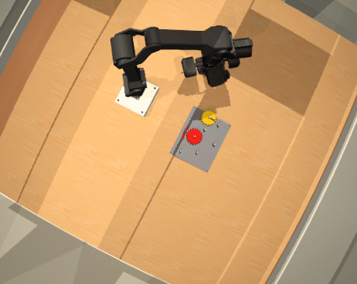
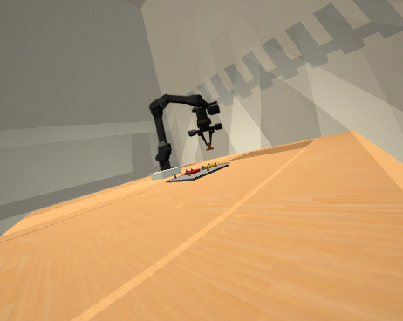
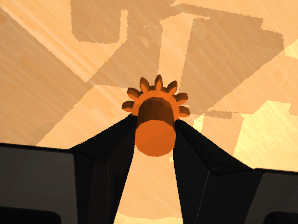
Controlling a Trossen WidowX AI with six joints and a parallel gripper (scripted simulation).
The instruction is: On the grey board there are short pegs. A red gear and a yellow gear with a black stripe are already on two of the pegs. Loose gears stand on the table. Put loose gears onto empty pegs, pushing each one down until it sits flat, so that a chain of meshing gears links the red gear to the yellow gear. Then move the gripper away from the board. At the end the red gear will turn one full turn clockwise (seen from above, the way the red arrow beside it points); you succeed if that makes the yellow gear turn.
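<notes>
Right now the red gear is 8 cm ahead of my gripper tip, 23 cm to the right of it and 10 cm below it. From my gripper tip the other things lie so: orange gear (1 cm below).
</notes>
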